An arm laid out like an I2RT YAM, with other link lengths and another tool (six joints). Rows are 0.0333 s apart.
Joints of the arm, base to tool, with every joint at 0 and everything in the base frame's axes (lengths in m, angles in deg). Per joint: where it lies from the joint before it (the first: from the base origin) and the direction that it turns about. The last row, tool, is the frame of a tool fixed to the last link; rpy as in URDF.
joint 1: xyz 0.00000 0.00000 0.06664 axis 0 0 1
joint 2: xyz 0.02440 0.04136 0.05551 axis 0 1 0
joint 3: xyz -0.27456 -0.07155 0.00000 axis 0 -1 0
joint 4: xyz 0.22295 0.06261 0.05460 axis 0 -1 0
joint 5: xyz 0.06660 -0.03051 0.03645 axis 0 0 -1
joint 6: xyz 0.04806 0.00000 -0.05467 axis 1 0 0
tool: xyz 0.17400 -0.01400 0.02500 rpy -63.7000 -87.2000 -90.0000
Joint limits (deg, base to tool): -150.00..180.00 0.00..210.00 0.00..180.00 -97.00..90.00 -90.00..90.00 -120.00..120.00
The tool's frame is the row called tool.
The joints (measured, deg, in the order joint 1, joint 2, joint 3, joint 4, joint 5, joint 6), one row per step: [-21.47, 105.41, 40.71, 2.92, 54.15, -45.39]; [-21.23, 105.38, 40.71, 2.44, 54.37, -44.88]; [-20.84, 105.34, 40.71, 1.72, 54.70, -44.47]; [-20.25, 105.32, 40.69, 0.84, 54.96, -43.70]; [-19.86, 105.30, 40.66, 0.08, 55.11, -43.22]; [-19.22, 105.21, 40.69, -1.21, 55.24, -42.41]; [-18.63, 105.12, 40.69, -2.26, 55.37, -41.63]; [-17.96, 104.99, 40.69, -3.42, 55.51, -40.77]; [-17.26, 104.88, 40.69, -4.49, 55.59, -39.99]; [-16.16, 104.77, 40.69, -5.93, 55.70, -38.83]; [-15.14, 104.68, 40.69, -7.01, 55.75, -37.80]
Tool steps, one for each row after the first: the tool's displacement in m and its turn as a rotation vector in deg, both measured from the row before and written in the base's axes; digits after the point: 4 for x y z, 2 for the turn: [-0.0007, 0.0011, 0.0001, -0.04, 0.05, -0.13]; [-0.0008, 0.0019, 0.0000, -0.05, 0.39, 0.03]; [-0.0004, 0.0030, -0.0005, 0.06, 0.25, 0.08]; [-0.0008, 0.0022, -0.0007, 0.11, 0.36, 0.08]; [-0.0007, 0.0037, -0.0008, 0.24, 0.45, 0.17]; [-0.0005, 0.0032, -0.0005, 0.16, 0.28, 0.13]; [-0.0004, 0.0036, -0.0003, 0.16, 0.29, 0.17]; [0.0000, 0.0037, -0.0004, 0.18, 0.27, 0.26]; [0.0005, 0.0056, -0.0006, 0.23, 0.32, 0.45]; [0.0012, 0.0051, -0.0004, 0.18, 0.09, 0.46]
